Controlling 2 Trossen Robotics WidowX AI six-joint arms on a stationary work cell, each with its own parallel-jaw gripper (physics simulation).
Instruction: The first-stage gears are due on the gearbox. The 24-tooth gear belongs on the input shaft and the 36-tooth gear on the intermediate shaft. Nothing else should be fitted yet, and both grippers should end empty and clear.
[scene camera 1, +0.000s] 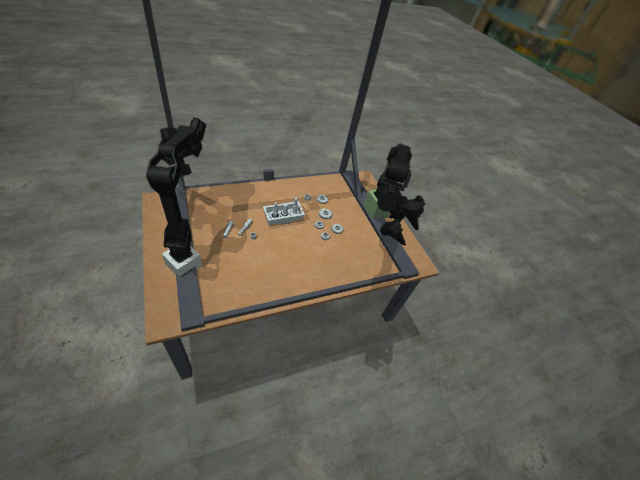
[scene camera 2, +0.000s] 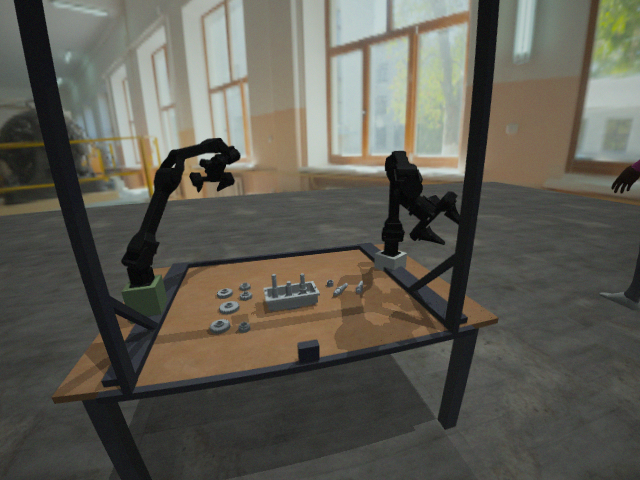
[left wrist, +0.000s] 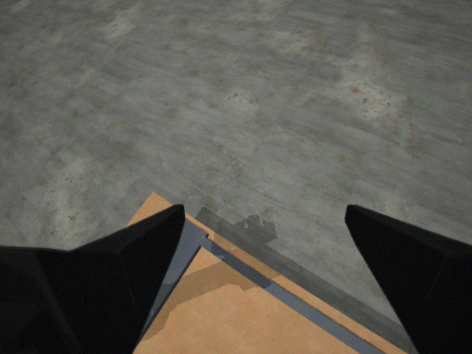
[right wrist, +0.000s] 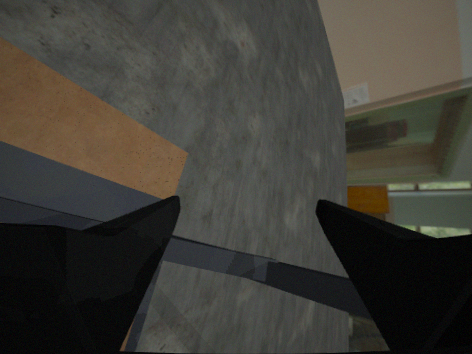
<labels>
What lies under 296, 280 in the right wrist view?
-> A tall post.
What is the right gripper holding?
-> Nothing.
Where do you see the left gripper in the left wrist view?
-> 264, 212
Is the left gripper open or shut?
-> Open.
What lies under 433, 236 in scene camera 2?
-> The right gripper.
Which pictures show the left gripper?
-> Scene camera 1, scene camera 2 and the left wrist view only.
</labels>
